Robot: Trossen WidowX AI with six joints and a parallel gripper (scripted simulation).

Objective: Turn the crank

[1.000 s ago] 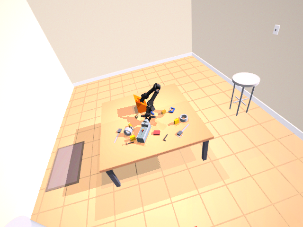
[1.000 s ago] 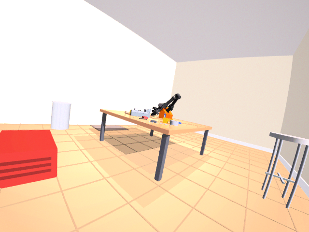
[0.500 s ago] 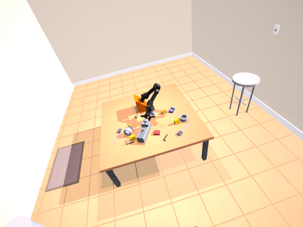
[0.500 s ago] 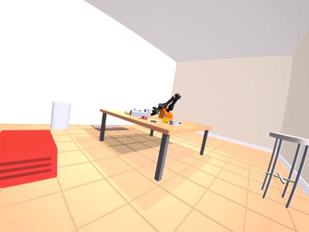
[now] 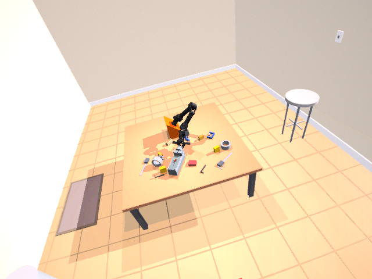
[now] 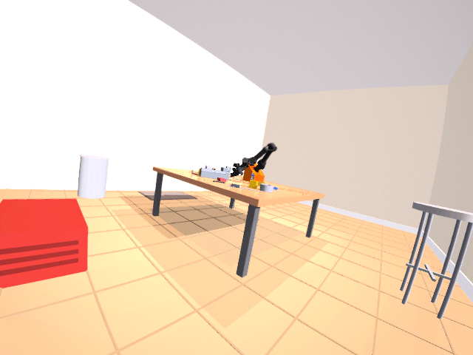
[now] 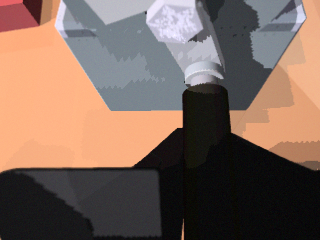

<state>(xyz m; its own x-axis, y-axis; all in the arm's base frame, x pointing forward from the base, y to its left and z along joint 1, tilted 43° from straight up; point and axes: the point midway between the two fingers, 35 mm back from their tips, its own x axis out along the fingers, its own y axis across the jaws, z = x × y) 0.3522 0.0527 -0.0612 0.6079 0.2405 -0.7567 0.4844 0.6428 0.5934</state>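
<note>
Right now the red pointer is 160 mm ahead of my gripper tip, 80 mm to the right of it and 50 mm above it. Also, from my gripper tip: dark crank handle: 20 mm behind, 10 mm to the left, 30 mm above; red block: 190 mm ahead, 80 mm to the left, 20 mm below.
</note>
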